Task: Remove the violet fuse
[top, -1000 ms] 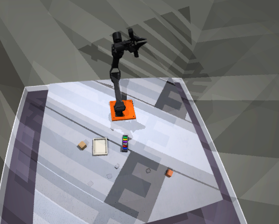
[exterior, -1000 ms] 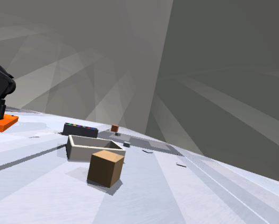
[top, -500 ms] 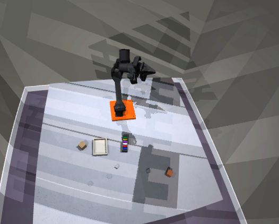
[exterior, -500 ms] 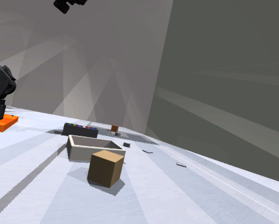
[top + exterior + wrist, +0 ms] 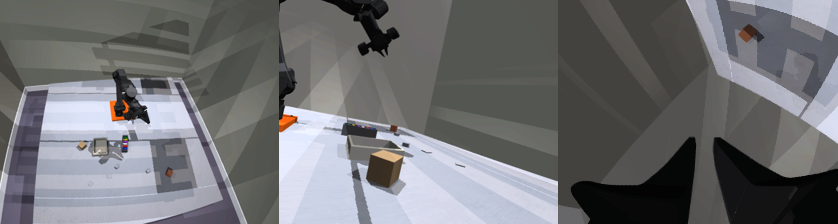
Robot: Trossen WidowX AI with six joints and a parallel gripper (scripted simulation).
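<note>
The violet fuse is 360 mm below my gripper tip, 110 mm to the right of it and 60 mm behind it. From my gripper tip the other things lie so: tan cube 430 mm to the right, 360 mm below, 40 mm behind; cream tray 380 mm below, 300 mm to the right, 30 mm behind; orange cube 360 mm below, 210 mm ahead, 190 mm to the left.
</note>
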